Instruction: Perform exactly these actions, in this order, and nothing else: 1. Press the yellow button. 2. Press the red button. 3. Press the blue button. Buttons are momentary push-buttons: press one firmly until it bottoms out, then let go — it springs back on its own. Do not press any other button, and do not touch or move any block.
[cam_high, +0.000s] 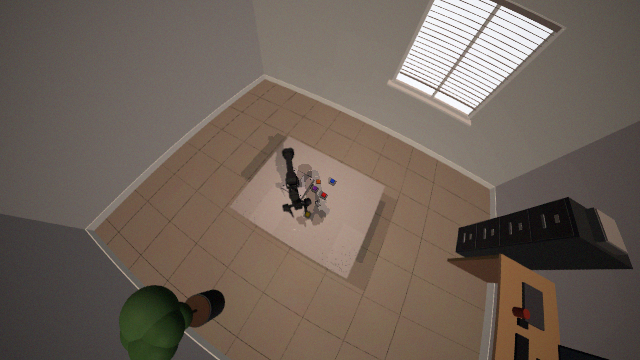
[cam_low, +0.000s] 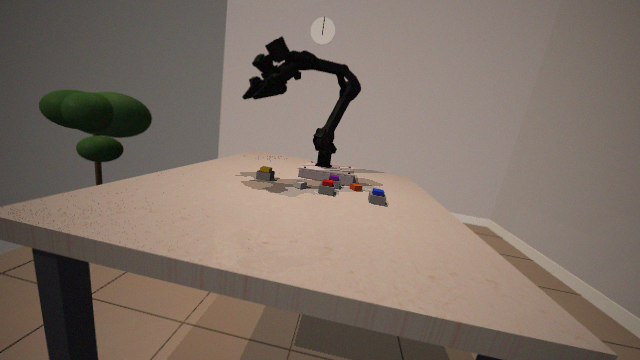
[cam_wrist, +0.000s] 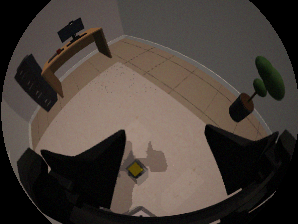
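My gripper tip is now 220 mm above the yellow button, 90 mm to the right of it and 10 mm short of it. From my gripper tip the other things lie so: small grey block (250 mm below, 220 mm to the left, 30 mm ahead); then purple button (320 mm to the left, 220 mm below, 70 mm behind); then red button (310 mm to the left, 220 mm below, 30 mm ahead).
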